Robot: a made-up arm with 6 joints.
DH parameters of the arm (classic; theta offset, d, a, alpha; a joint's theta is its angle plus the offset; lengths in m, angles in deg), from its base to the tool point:
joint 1: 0 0.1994 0 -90
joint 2: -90 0 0.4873 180
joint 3: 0 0 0 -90
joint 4: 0 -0.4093 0 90
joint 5: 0 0.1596 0 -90
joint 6: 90 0 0 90
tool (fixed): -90 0 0 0
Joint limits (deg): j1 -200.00..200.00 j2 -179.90..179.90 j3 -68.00..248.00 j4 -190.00..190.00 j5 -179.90..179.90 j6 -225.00..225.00
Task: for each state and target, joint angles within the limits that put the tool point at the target. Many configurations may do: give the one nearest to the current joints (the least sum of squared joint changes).
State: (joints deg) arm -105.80 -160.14 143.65 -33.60 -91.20 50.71
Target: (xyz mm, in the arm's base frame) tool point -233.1 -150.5 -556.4
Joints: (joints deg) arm -115.86 -171.22 156.94 -25.45 -91.20 50.71
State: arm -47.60 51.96 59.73 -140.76 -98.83 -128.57
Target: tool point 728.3 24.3 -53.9
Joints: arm -7.72 78.91 37.73 -139.80 -98.83 -128.57
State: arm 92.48 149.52 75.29 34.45 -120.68 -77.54
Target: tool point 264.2 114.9 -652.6
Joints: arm 54.83 154.76 62.42 20.20 -120.68 -77.54
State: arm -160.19 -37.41 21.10 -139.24 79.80 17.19
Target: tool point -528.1 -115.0 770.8
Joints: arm -180.66 13.77 41.46 -139.34 79.80 17.19
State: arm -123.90 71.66 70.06 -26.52 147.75 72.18
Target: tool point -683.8 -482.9 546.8
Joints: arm -134.64 60.61 84.31 -22.63 147.75 72.18
